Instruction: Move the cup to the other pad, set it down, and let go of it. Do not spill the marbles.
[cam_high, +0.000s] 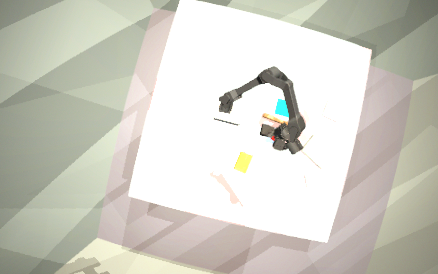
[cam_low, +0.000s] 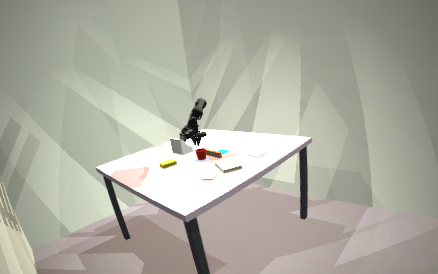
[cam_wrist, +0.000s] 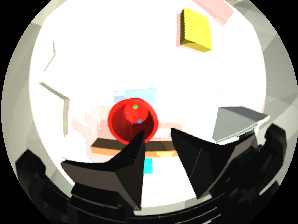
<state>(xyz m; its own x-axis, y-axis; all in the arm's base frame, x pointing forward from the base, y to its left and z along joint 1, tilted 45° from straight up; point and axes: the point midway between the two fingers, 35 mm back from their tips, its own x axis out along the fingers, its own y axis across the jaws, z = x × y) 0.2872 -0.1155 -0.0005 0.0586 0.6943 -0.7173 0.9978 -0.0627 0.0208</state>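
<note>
Right now the red cup is 3 cm ahead of my gripper tip and 6 cm below it. Also, from my gripper tip: wooden bar 4 cm ahead, 9 cm to the left, 9 cm below; cyan pad 6 cm ahead, 17 cm to the left, 11 cm below; pale blue pad 3 cm ahead, 11 cm below.
</note>
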